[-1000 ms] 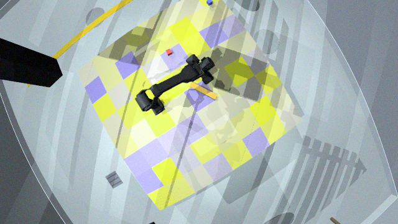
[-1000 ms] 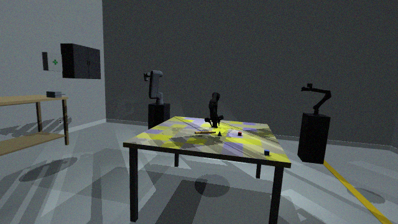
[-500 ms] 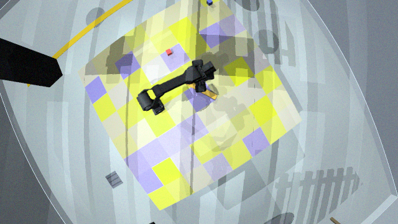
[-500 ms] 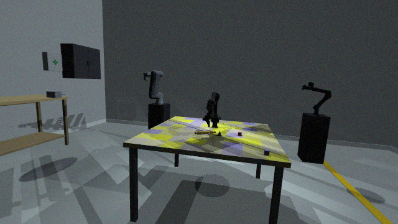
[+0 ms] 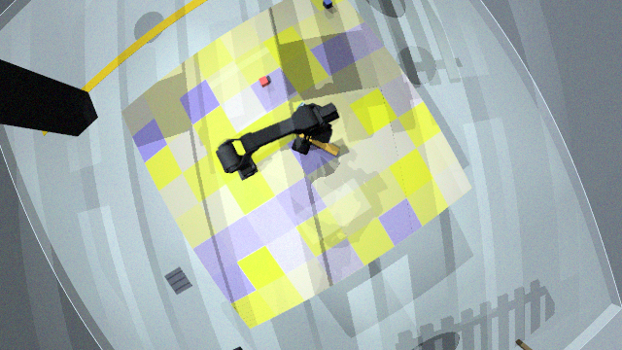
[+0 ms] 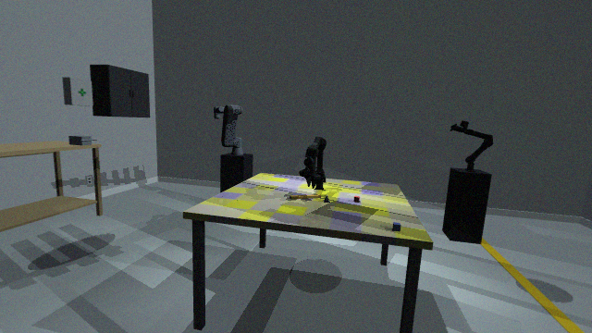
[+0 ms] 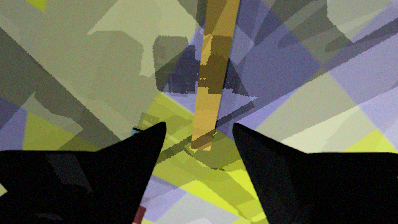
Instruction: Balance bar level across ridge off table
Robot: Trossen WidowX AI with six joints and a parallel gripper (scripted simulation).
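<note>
Now: the long orange-brown bar 7 cm below my gripper tip, 3 cm to the right of it and 1 cm ahead of it. The rest, counted from my gripper tip: small blue cube 52 cm to the left, 44 cm ahead, 6 cm below; small red cube 32 cm to the left, 6 cm below, 4 cm behind.
</note>
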